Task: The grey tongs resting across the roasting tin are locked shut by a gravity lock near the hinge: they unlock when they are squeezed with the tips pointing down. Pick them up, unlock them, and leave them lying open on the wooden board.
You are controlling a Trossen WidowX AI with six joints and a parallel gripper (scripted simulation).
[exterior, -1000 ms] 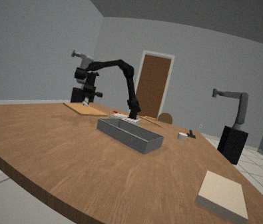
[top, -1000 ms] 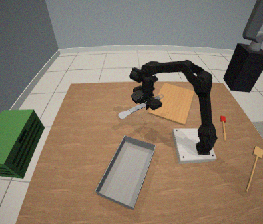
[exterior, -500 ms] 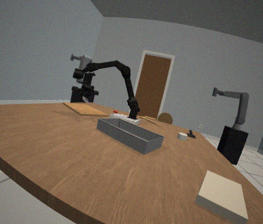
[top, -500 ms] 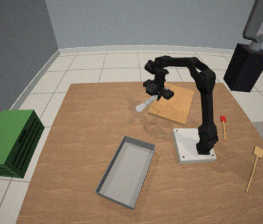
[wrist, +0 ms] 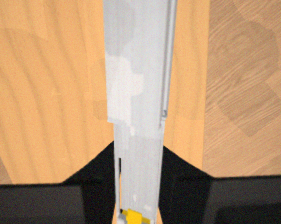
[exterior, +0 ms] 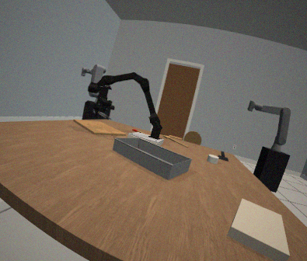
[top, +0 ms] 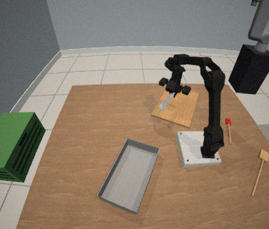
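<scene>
The yellow lock piece is 4 cm above my gripper tip, 2 cm to the right of it and 1 cm behind it. From my gripper tip the other things lie so: beige block (88 cm to the left, 45 cm ahead, 7 cm below); then grey roasting tin (49 cm to the left, 21 cm ahead, 5 cm below); then wooden board (7 cm below, 5 cm behind, 3 cm to the right).
</scene>
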